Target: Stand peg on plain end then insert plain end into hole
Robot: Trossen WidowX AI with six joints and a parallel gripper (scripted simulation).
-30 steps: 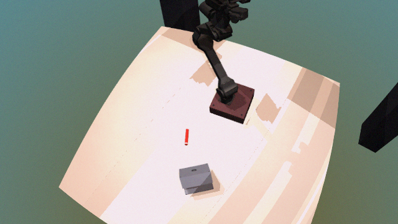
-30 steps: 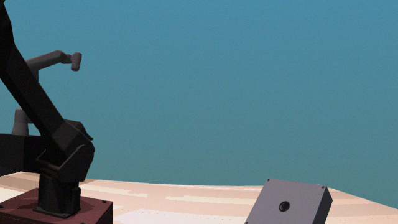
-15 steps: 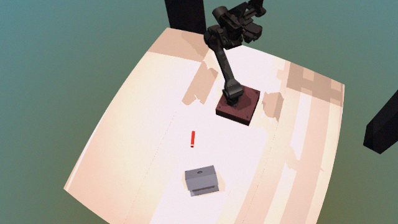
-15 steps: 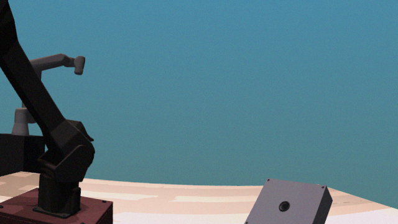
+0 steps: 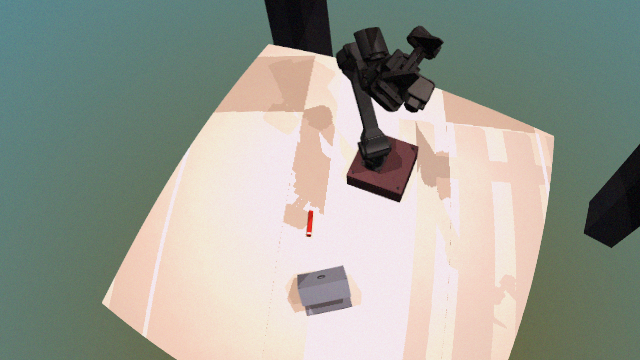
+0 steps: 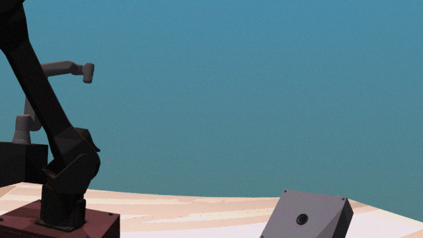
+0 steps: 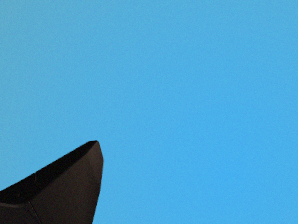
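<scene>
Now: the red peg 11 cm ahead of my gripper tip, 25 cm to the right of it and 70 cm below it. Round my gripper tip: grey sloped panel: 26 cm ahead, 11 cm to the right, 64 cm below.
</scene>
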